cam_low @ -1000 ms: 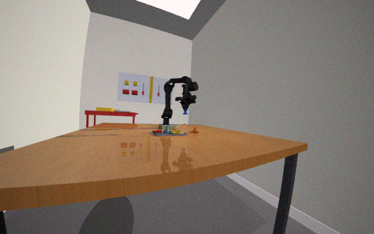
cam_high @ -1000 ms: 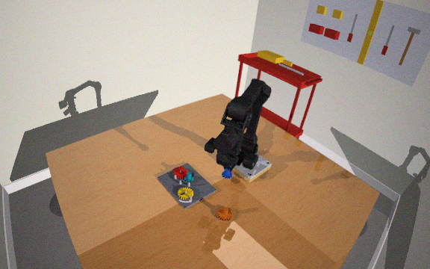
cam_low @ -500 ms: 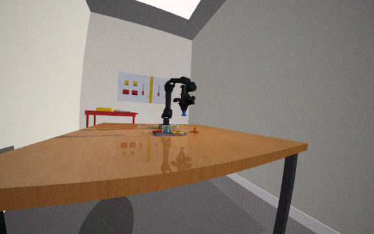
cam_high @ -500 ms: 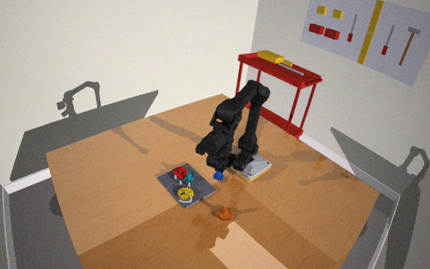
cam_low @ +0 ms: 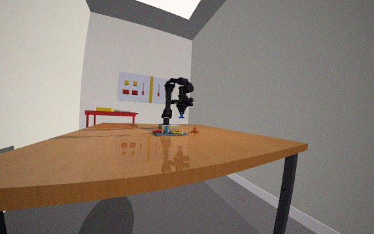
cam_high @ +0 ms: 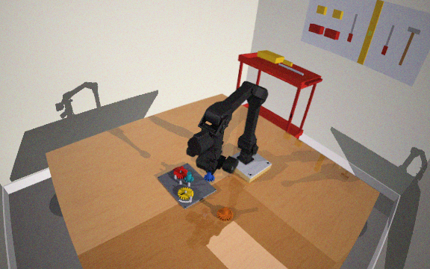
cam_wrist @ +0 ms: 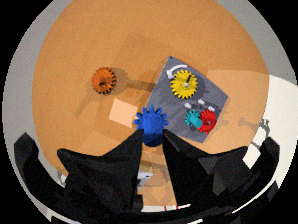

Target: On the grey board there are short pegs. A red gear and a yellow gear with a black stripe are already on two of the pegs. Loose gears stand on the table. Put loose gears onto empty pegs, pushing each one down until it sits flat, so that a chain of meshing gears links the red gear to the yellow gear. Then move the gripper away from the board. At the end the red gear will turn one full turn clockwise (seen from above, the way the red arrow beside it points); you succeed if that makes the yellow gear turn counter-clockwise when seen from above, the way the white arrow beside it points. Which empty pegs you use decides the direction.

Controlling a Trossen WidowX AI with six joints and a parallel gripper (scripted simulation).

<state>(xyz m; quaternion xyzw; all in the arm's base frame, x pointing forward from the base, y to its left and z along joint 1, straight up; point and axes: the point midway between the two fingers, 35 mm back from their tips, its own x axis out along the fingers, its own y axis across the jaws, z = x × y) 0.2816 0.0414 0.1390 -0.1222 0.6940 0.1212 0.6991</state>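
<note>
Now: the teal gear 12 cm to the right of my gripper tip, 11 cm below it and 1 cm ahead of it. Also, from my gripper tip: orange gear 12 cm to the left, 12 cm below, 1 cm ahead; then yellow gear 12 cm below, 7 cm ahead, 6 cm to the right; then red gear 17 cm to the right, 12 cm below, 2 cm ahead.
</note>
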